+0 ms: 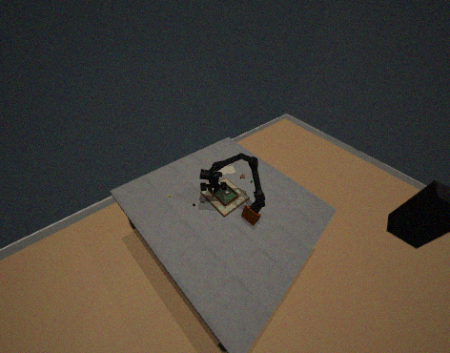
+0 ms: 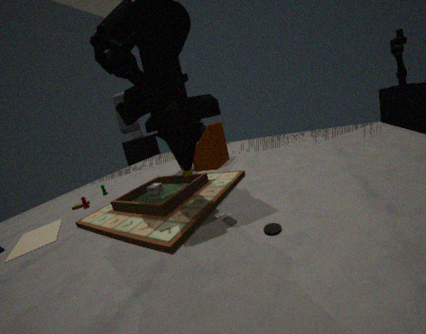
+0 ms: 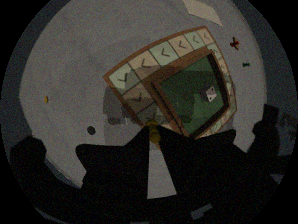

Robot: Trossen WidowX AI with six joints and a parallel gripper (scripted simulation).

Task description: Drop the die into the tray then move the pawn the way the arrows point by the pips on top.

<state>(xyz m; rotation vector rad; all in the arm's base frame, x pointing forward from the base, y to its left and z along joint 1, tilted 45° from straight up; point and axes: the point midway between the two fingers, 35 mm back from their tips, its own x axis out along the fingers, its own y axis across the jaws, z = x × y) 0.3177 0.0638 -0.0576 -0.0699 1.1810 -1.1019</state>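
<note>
My gripper tip is now 110 mm to the left of the green tray floor, 70 mm above it and 50 mm past it. The rest, counted from my gripper tip: yellow pawn 10 mm above; then red pawn 370 mm to the right, 60 mm below, 20 mm behind; then die 120 mm to the right, 50 mm below, 50 mm behind.
</note>
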